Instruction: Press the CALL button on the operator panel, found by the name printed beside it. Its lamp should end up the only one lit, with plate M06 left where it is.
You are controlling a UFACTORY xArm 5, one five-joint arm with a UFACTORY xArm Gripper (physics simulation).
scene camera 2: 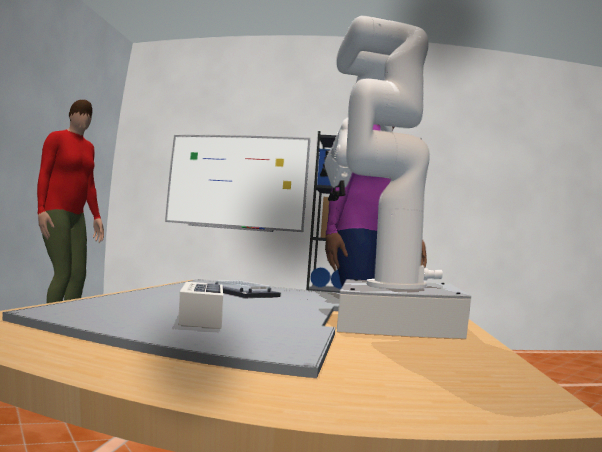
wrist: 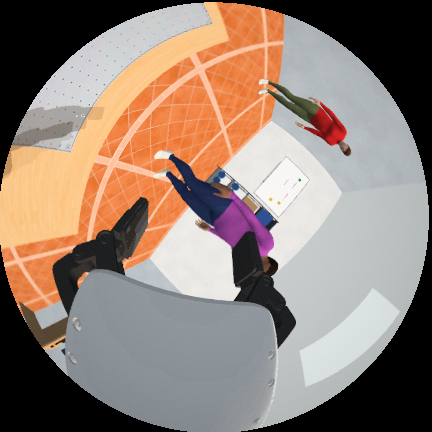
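Pixels of known places: gripper, between the fingertips: [scene camera 2: 328, 187] [wrist: 194, 227]; arm's base, origin of its link: [scene camera 2: 396, 286].
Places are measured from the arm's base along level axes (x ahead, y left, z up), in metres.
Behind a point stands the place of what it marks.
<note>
A small off-white box [scene camera 2: 201, 309] @(x 0.347, y 0.255, z -0.039 m) with dark keys or markings on its sloped top stands on the grey board in the scene view; it may be the operator panel. Its printed names and lamps are too small to read. A dark flat plate [scene camera 2: 270, 294] @(x 0.267, y -0.228, z -0.059 m) with small raised parts lies behind it; whether it is plate M06 I cannot tell. My gripper [scene camera 2: 338, 191] @(x 0.129, y -0.544, z 0.251 m) [wrist: 194, 227] @(x 0.129, y -0.544, z 0.251 m) is open and empty, high above the table and off to the right of the box in the scene view. The box and the dark plate do not show in the wrist view.
The grey board [scene camera 2: 280, 345] @(x 0.221, y 0.329, z -0.068 m) [wrist: 140, 45] lies on the wooden table [scene camera 2: 240, 395] @(x 0.252, y 0.532, z -0.080 m) [wrist: 40, 200]. The arm's base box [scene camera 2: 402, 315] @(x 0.012, y 0.134, z -0.042 m) stands at its right. A person in purple [scene camera 2: 362, 205] [wrist: 235, 225], a person in red [scene camera 2: 67, 170] [wrist: 327, 125] and a whiteboard [scene camera 2: 235, 200] [wrist: 282, 185] are beyond.
</note>
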